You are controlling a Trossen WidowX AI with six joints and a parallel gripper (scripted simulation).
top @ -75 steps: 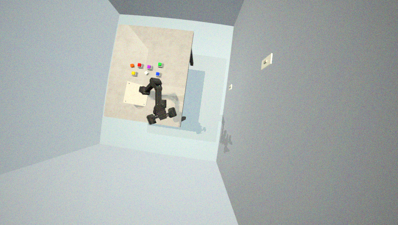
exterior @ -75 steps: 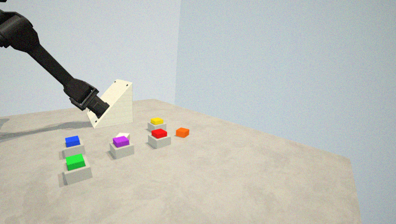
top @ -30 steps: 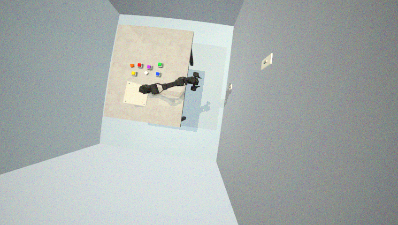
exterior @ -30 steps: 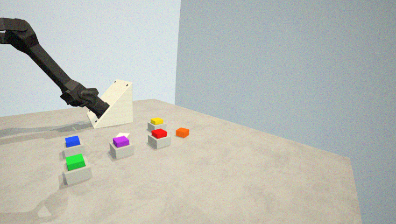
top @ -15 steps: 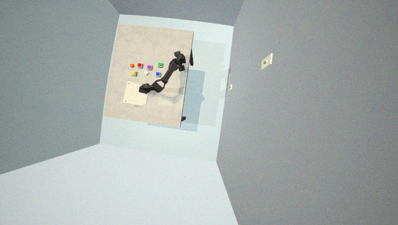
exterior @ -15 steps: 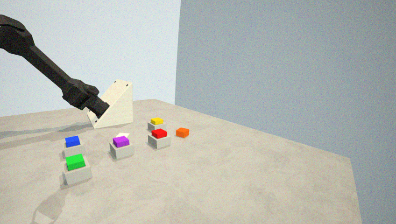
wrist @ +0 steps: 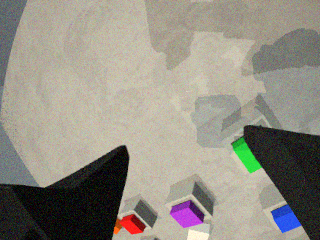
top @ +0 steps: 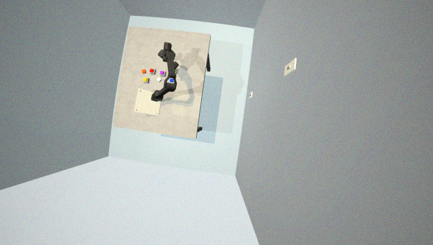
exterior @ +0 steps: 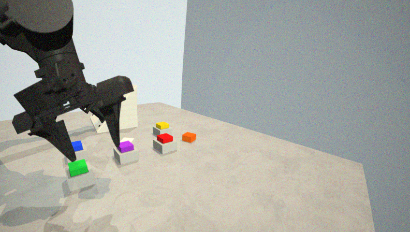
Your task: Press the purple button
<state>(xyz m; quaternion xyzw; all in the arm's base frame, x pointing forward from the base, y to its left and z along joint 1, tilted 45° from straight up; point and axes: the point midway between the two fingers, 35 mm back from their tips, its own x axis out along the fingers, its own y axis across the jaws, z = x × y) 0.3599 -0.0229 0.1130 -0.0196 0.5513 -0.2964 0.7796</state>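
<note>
The purple button is 10 cm behind my gripper tip, 8 cm to the left of it and 5 cm below it. From my gripper tip the other things lie so: white block 17 cm behind, 10 cm to the left, 7 cm below; then green button 6 cm behind, 5 cm below, 3 cm to the right; then blue button 16 cm behind, 5 cm below, 3 cm to the right.
</note>
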